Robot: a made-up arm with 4 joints. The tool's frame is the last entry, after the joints.
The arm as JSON. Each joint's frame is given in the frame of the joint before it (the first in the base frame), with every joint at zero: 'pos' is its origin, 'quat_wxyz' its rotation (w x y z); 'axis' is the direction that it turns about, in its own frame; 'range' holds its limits. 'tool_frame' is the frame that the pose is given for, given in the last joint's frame.
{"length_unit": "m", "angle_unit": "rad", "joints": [
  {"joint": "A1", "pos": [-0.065, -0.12, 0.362], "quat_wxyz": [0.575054, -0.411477, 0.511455, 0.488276], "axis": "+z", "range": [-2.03, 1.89]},
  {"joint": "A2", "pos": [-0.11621, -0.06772, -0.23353], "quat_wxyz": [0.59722, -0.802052, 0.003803, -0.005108], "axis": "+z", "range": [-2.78, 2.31]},
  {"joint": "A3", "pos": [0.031, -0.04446, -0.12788], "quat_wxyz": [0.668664, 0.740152, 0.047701, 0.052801], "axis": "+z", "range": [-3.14, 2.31]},
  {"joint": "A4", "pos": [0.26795, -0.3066, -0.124], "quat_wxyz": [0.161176, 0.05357, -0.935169, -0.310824], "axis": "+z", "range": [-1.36, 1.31]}
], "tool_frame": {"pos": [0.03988, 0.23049, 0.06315], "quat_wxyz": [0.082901, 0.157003, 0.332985, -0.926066]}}
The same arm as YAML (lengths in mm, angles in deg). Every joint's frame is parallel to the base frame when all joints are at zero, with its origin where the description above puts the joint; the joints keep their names.
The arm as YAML. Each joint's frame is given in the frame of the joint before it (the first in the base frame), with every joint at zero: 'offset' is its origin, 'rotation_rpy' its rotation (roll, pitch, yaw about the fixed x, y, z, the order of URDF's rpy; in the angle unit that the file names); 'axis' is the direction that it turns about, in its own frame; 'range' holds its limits. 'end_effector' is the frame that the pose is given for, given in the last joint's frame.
length_unit: mm
angle_unit: deg
chain:
  - id: A1
    offset: [-65.0, -120.0, 362.0]
    rotation_rpy: [0.0, 0.0, 0.0]
    axis: [0.186401, 0.972705, 0.138201]
    range: [-116.31, 108.29]
  - id: A2
    offset: [23.0, -256.0, 81.0]
    rotation_rpy: [0.0, 0.0, 0.0]
    axis: [-0.994598, -0.1002, -0.0271]
    range: [-159.28, 132.35]
  - id: A3
    offset: [123.0, 61.0, -21.0]
    rotation_rpy: [0.0, 0.0, 0.0]
    axis: [0.0, 1.0, 0.0]
    range: [-179.91, 132.35]
  - id: A4
    offset: [310.0, -124.0, -264.0]
    rotation_rpy: [0.0, 0.0, 0.0]
    axis: [-0.568316, -0.754821, 0.327509]
    range: [-77.92, 75.06]
end_effector:
  offset: [-213.0, 101.0, 56.0]
  rotation_rpy: [68.66, 86.42, -18.08]

